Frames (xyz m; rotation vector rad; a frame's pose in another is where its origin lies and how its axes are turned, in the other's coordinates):
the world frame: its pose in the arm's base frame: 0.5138 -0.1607 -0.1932 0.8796 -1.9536 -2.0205
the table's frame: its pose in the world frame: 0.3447 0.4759 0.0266 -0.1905 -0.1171 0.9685
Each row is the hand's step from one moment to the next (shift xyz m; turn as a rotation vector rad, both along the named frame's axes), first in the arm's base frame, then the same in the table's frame.
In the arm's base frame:
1: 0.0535 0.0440 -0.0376 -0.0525 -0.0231 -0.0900
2: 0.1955 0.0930 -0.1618 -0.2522 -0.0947 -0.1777
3: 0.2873 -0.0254 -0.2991 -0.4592 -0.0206 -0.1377
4: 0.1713 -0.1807 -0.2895 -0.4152 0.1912 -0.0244
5: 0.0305 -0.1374 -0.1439 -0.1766 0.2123 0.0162
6: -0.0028 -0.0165 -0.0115 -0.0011 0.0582 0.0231
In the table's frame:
1: -0.0765 0.0126 0.0143 -0.0134 -0.1055 -0.0095
2: -0.2696 0.0150 -0.0118 0.0919 -0.3094 -0.0034
3: -0.3746 -0.0547 -0.1712 0.2289 -0.3934 0.1518
4: -0.2323 -0.1480 -0.2645 0.1923 -0.2406 0.3387
5: -0.0609 -0.1163 -0.1526 0.0497 -0.0578 0.2659
6: 0.0007 -0.0136 -0.0151 -0.0063 0.0277 0.0558

